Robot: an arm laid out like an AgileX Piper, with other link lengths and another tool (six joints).
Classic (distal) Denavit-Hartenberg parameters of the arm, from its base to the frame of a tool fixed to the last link. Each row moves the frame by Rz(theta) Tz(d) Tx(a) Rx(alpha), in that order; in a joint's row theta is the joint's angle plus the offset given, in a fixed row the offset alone. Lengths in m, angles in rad.
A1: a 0  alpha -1.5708  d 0.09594  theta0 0
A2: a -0.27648  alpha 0  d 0  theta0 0.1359
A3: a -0.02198  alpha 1.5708  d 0  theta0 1.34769
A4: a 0  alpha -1.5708  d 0.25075  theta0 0
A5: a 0  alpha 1.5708  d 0  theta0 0
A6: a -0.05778  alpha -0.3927  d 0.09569  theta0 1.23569
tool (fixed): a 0  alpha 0  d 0.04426  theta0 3.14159
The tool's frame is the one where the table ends.
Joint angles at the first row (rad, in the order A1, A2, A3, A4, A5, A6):
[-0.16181 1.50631 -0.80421 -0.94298 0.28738 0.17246]
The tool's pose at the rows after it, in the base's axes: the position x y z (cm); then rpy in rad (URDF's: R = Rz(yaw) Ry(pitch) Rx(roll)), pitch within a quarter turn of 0, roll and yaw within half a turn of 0:
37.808, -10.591, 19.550, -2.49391, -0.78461, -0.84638
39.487, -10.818, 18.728, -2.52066, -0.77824, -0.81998
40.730, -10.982, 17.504, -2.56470, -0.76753, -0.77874
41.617, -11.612, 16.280, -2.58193, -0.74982, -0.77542
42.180, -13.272, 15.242, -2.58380, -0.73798, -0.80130
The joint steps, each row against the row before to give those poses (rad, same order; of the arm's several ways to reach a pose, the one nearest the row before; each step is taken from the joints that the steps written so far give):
[-0.00002 0.06537 -0.07472 -0.00331 0.00898 -0.00449]
[0.00003 0.07071 -0.05647 -0.00666 0.00157 -0.00689]
[-0.00003 0.06241 -0.03760 -0.01973 0.00370 -0.00186]
[-0.01227 0.05495 -0.03168 -0.00141 -0.00328 -0.00102]
[-0.03936 0.05052 -0.03151 -0.00239 -0.01545 -0.00102]

